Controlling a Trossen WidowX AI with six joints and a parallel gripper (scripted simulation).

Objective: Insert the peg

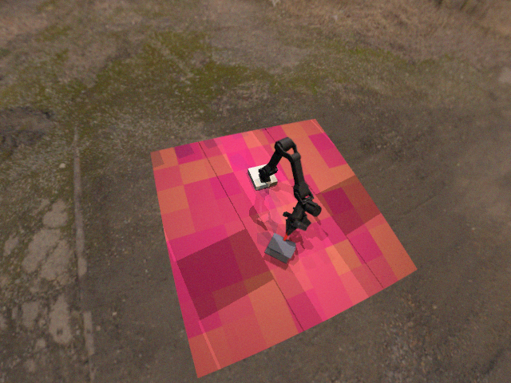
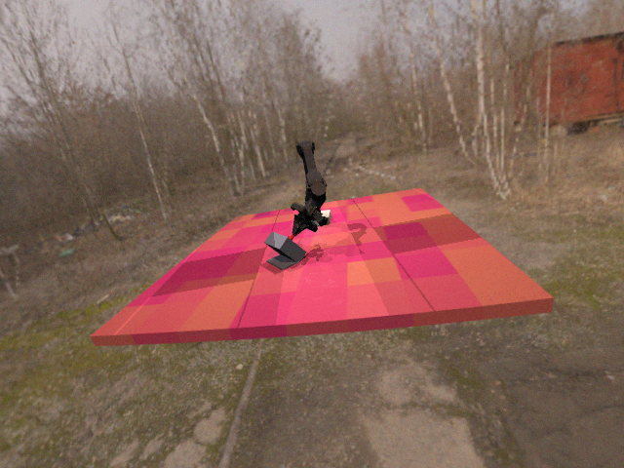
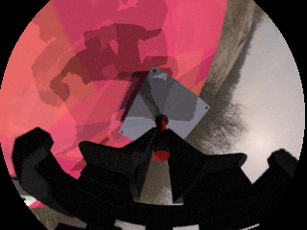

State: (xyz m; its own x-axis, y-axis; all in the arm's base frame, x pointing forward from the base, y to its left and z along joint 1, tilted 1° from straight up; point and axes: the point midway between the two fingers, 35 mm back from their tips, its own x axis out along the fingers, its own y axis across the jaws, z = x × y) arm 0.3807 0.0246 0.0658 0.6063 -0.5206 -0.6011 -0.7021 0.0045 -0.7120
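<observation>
Now: gripper tip 40 mm short of the grey sloped panel, 30 mm to the left of it and 30 mm above it. The rest, counted from my gripper tip: red peg: 10 mm to the left, 10 mm behind, 10 mm above.
</observation>
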